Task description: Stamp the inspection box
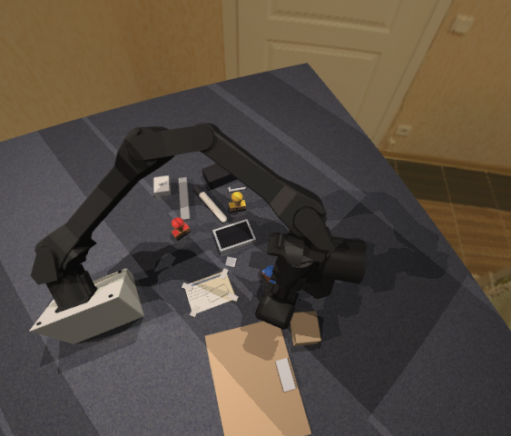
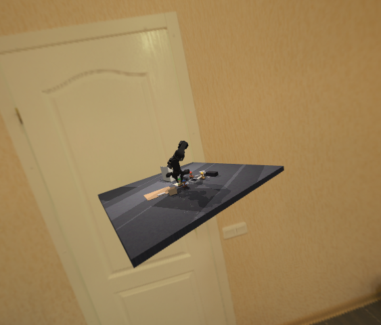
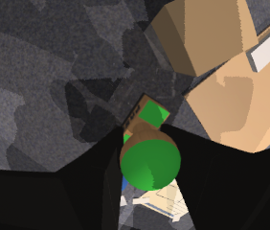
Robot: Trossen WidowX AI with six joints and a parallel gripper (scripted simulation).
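My gripper tip is 40 mm to the right of the blue-knobbed stamp, 30 mm above it and 10 mm past it. Round my gripper tip: small cardboard box (90 mm to the right, 30 mm below, 10 mm ahead); then green-knobbed stamp (right at my gripper tip); then white card (150 mm behind, 60 mm to the left, 50 mm below).
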